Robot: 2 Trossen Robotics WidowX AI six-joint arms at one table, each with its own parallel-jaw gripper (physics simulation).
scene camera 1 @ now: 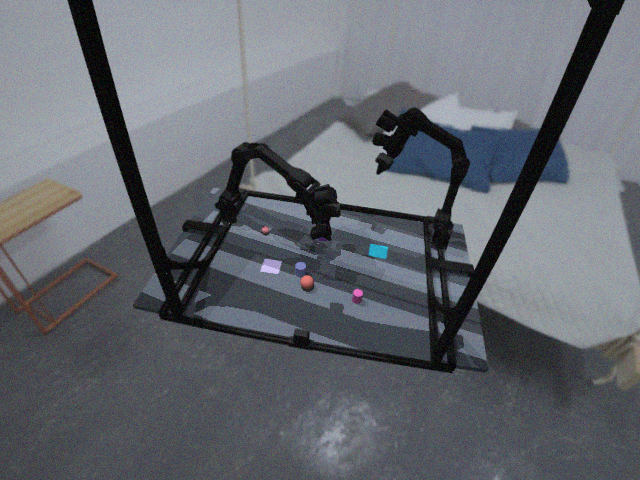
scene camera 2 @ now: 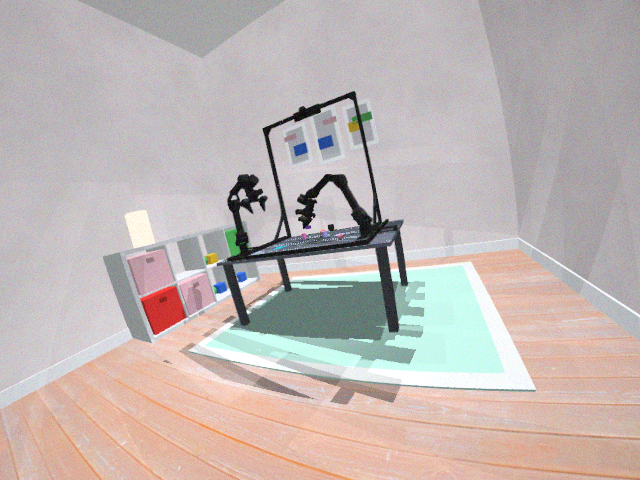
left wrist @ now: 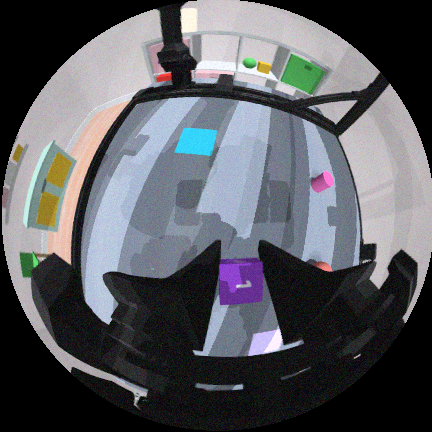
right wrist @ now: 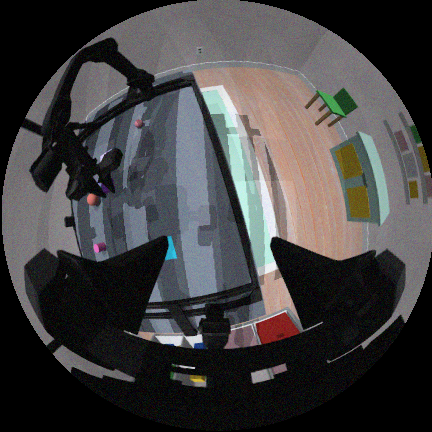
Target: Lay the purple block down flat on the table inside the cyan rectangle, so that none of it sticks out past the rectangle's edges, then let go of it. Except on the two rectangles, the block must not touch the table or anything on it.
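Places are measured from the left arm's base along level axes (x ahead, y left, z up), in millimetres.
Where they show: left gripper, fingertip midpoint: [scene camera 1: 330, 237] [scene camera 2: 304, 228] [left wrist: 239, 244] [right wrist: 109, 194]; right gripper, fingertip midpoint: [scene camera 1: 381, 168] [scene camera 2: 259, 212] [right wrist: 220, 241]; left arm's base, origin of the base link: [scene camera 1: 228, 216] [scene camera 2: 367, 233] [right wrist: 148, 92]; right arm's base, origin of the base link: [scene camera 1: 440, 242] [scene camera 2: 244, 252] [left wrist: 182, 84] [right wrist: 214, 309].
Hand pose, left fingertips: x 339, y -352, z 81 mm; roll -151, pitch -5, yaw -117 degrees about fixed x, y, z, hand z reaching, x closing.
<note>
Things, the pixels of their top centre, and the offset from my left fingertips. "spot": a spot on its surface instead.
- purple block, middle of its top: [left wrist: 242, 284] [right wrist: 105, 184] [scene camera 1: 323, 234] [scene camera 2: 307, 225] dx -25, dy +13, dz +13 mm
- cyan rectangle, surface spot: [left wrist: 196, 142] [scene camera 1: 376, 251] [scene camera 2: 280, 247] spot: dx +199, dy -35, dz -99 mm
- lavender rectangle, surface spot: [left wrist: 266, 342] [scene camera 1: 271, 265] spot: dx -233, dy +18, dz -99 mm
- blue cylinder, middle of its top: [scene camera 1: 300, 265] [scene camera 2: 324, 231] dx -138, dy -52, dz -59 mm
- orange-red ball, middle of its top: [scene camera 1: 307, 277] [right wrist: 87, 198] dx -137, dy -123, dz -50 mm
- pink cylinder, middle of its top: [left wrist: 328, 177] [scene camera 1: 357, 292] [right wrist: 95, 248] dx +11, dy -239, dz -59 mm
- small red ball, middle of its top: [scene camera 1: 265, 227] [right wrist: 136, 120] dx -205, dy +213, dz -67 mm
The purple block [scene camera 1: 323, 239] [scene camera 2: 308, 227] [left wrist: 241, 282] [right wrist: 105, 188] is held between the fingertips of my left gripper [left wrist: 239, 244], well above the table. The left gripper is shut on it. In scene camera 1 they hang to the left of the cyan rectangle [scene camera 1: 378, 251] [scene camera 2: 279, 247] [left wrist: 196, 142] [right wrist: 171, 248], which lies flat on the table with its surface uncovered. In the left wrist view the rectangle is beyond the block, up and to the left. My right gripper [right wrist: 220, 241] [scene camera 2: 257, 208] is open and empty, raised high at the rectangle's side of the table.
A lavender rectangle [scene camera 1: 271, 266] [left wrist: 266, 342] lies left of a blue cylinder [scene camera 1: 300, 268] [scene camera 2: 324, 233]. An orange-red ball [scene camera 1: 307, 282] [right wrist: 93, 199] and a pink cylinder [scene camera 1: 357, 296] [left wrist: 323, 181] [right wrist: 100, 247] stand nearer the front. A small red ball [scene camera 1: 265, 229] [right wrist: 138, 123] lies by the left arm.
</note>
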